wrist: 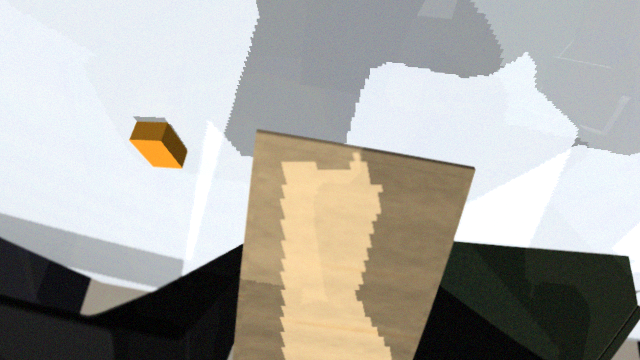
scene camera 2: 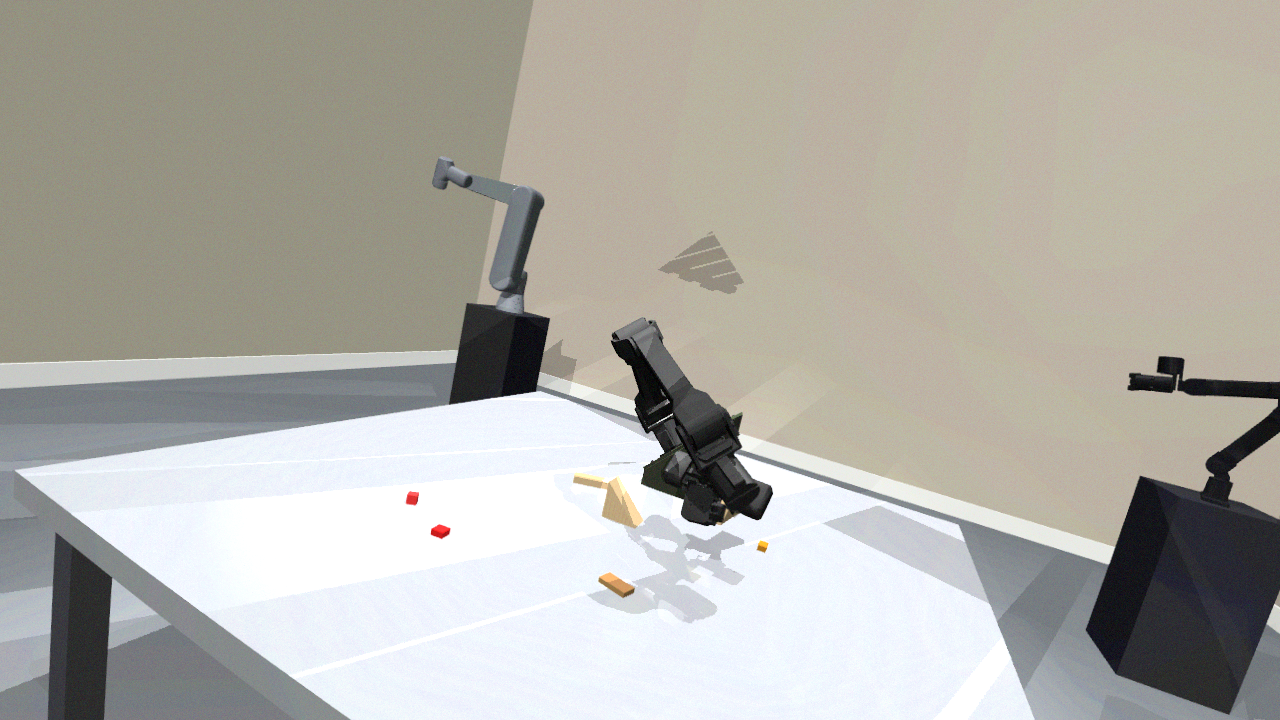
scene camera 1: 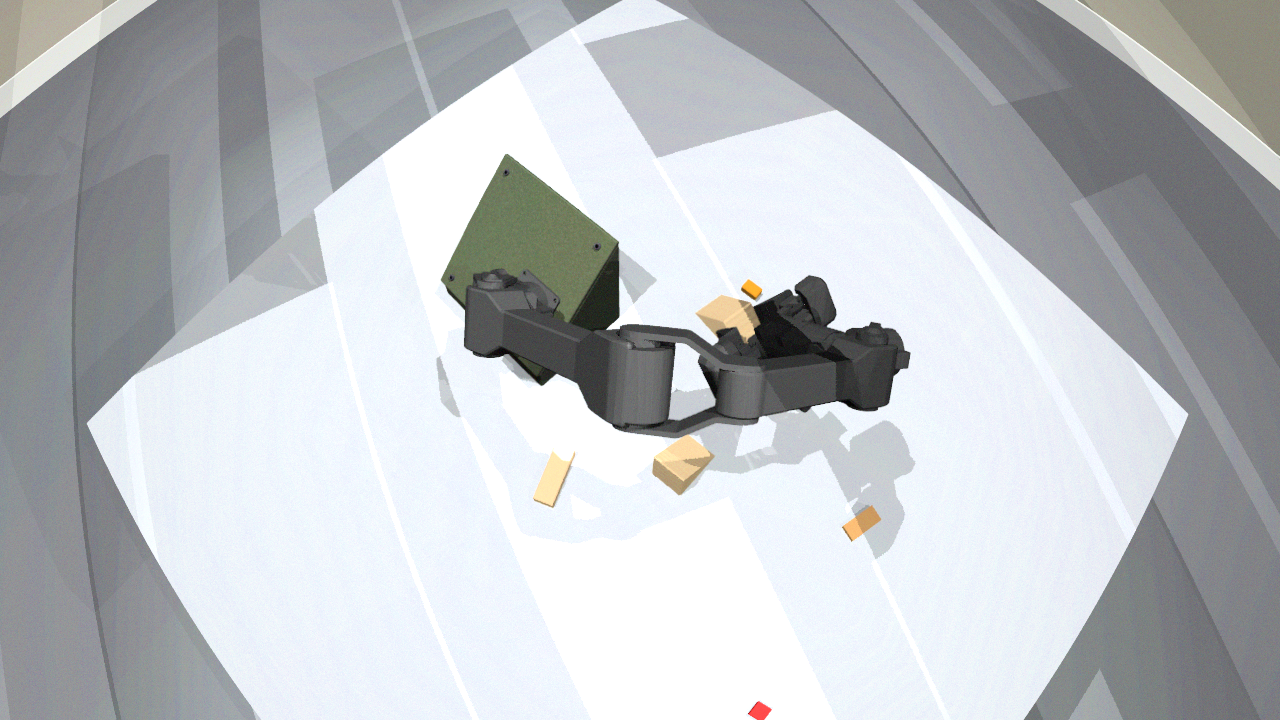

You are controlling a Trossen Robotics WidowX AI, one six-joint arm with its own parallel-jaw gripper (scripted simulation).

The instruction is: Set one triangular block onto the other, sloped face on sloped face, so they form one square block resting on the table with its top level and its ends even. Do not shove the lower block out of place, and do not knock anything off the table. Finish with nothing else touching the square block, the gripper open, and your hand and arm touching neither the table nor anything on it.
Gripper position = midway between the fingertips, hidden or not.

my gripper: wrist 328, 269; scene camera 2 721, 507; scene camera 1 732, 324
